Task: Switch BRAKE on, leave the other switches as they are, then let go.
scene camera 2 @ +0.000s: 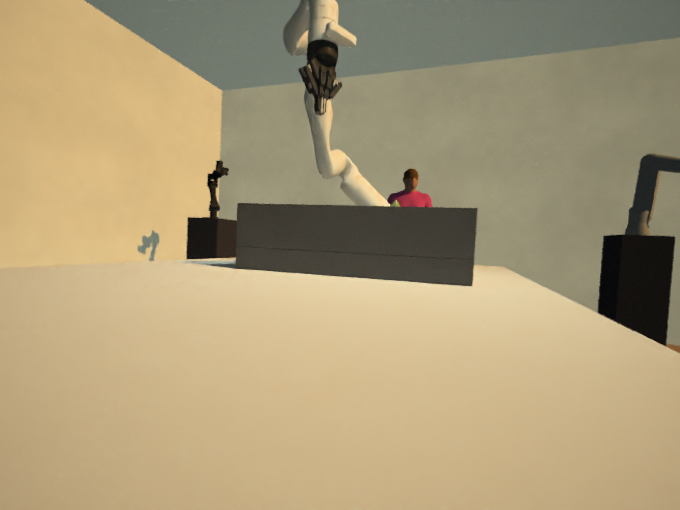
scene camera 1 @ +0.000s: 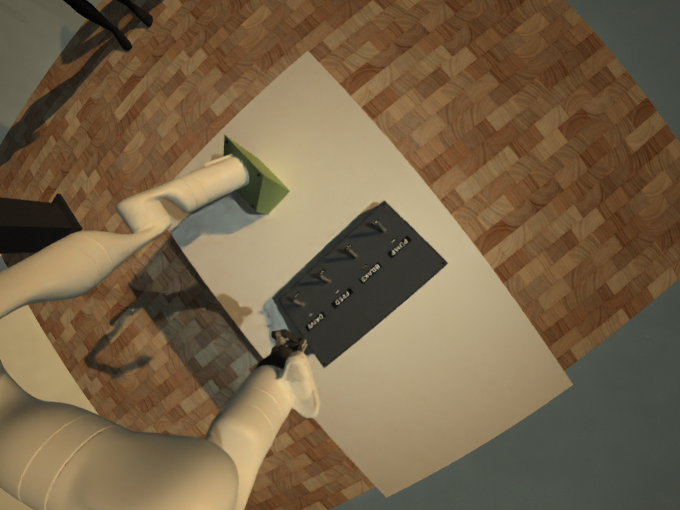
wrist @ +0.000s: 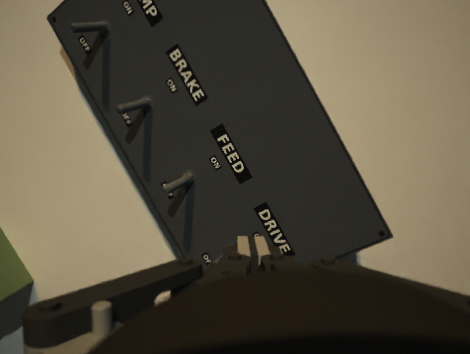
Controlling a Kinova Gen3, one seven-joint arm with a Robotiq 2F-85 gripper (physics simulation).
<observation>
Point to a dark switch panel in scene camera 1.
390, 266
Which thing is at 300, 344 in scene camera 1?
My gripper.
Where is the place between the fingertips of my gripper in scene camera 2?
At 320, 114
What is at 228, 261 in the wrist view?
My gripper.
</observation>
